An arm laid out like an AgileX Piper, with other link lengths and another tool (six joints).
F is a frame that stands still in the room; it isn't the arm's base.
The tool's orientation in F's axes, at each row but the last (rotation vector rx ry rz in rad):
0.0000, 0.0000, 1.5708
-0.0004, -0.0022, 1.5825
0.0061, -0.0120, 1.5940
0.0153, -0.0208, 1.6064
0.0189, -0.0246, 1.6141
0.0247, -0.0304, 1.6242
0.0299, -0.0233, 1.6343
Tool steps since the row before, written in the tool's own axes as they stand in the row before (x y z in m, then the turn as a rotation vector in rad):
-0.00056, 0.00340, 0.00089, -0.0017, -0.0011, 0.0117
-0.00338, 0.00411, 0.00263, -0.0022, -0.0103, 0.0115
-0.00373, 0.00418, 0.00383, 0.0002, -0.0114, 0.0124
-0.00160, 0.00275, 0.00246, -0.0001, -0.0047, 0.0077
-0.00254, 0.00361, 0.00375, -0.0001, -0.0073, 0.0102
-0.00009, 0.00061, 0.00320, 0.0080, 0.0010, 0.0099
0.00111, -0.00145, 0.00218, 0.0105, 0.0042, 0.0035
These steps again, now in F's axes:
-0.00340, -0.00056, 0.00089, 0.0011, -0.0017, 0.0117
-0.00407, -0.00343, 0.00262, 0.0103, -0.0021, 0.0115
-0.00411, -0.00387, 0.00377, 0.0113, 0.0003, 0.0124
-0.00270, -0.00175, 0.00241, 0.0047, -0.0001, 0.0077
-0.00351, -0.00280, 0.00366, 0.0073, -0.0001, 0.0102
-0.00061, -0.00023, 0.00319, -0.0015, 0.0076, 0.0102
0.00139, 0.00113, 0.00221, -0.0048, 0.0101, 0.0039

